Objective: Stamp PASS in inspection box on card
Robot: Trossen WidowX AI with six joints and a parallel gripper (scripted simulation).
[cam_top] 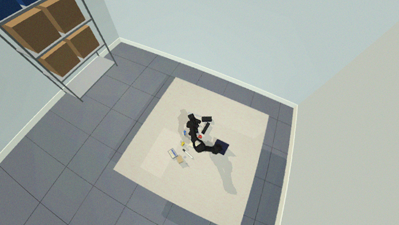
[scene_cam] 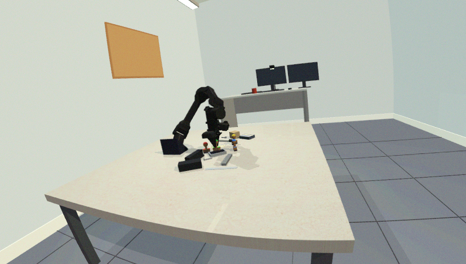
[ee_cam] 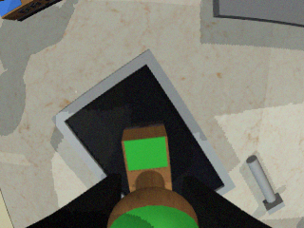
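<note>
The ink pad is 40 mm below my gripper tip. From my gripper tip the other things lie so: blue-knobbed stamp: 90 mm ahead, 60 mm to the left, 20 mm below; then red-knobbed stamp: 80 mm behind, 40 mm to the left, 20 mm below; then grey block: 100 mm to the right, 90 mm ahead, 40 mm below.
</note>
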